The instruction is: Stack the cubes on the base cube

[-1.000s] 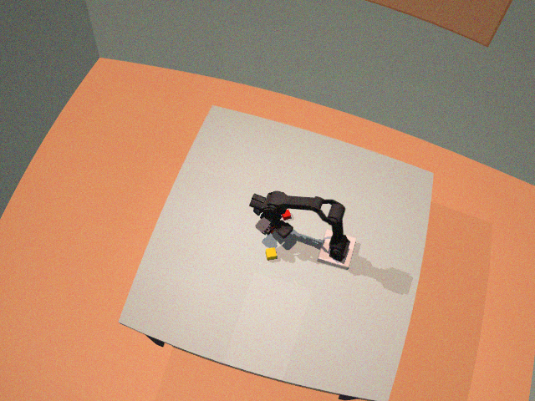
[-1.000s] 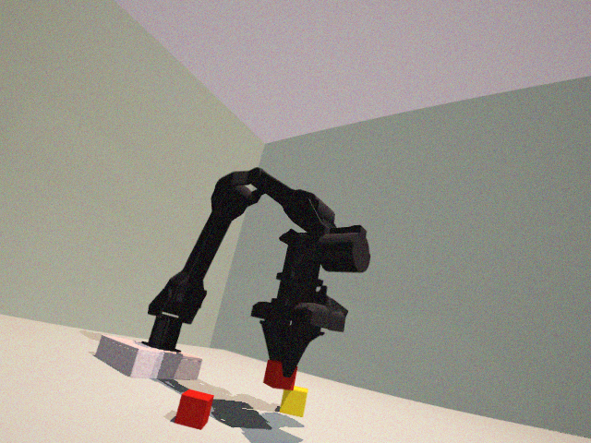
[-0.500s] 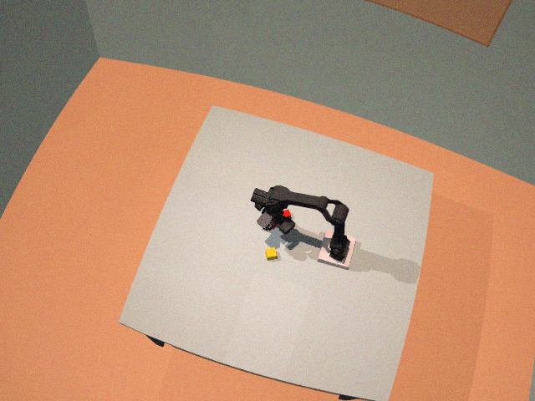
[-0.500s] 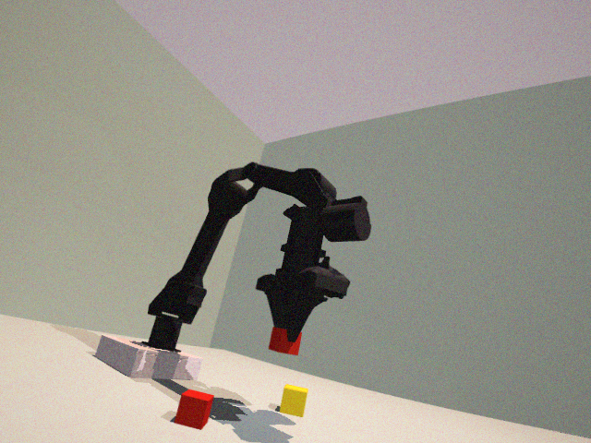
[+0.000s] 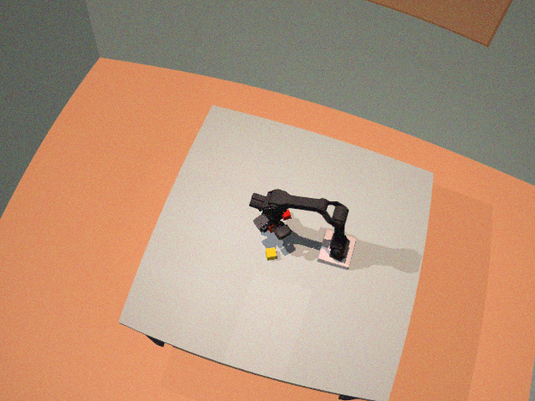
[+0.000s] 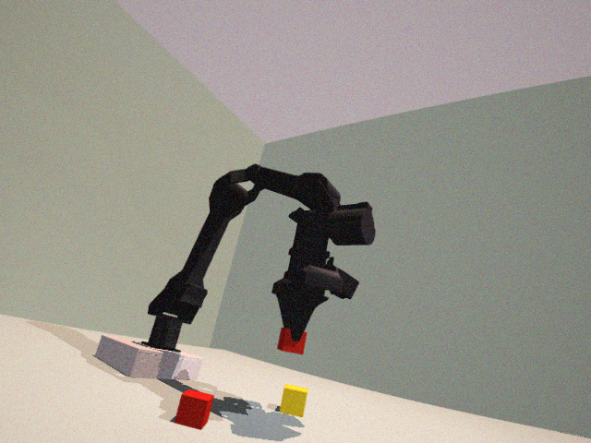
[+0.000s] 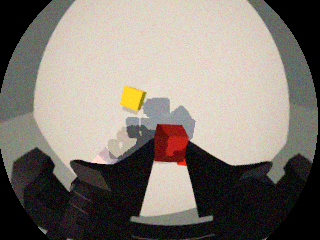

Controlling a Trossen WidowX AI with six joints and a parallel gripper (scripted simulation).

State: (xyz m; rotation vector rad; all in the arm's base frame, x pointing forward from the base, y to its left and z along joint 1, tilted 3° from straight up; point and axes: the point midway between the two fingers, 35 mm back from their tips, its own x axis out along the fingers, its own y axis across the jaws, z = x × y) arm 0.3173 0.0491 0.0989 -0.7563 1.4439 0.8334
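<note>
Now: gripper tip 40 mm past the yellow cube, 80 mm to the right of it and 100 mm above it. Round my gripper tip: red cube: right at my gripper tip.
</note>
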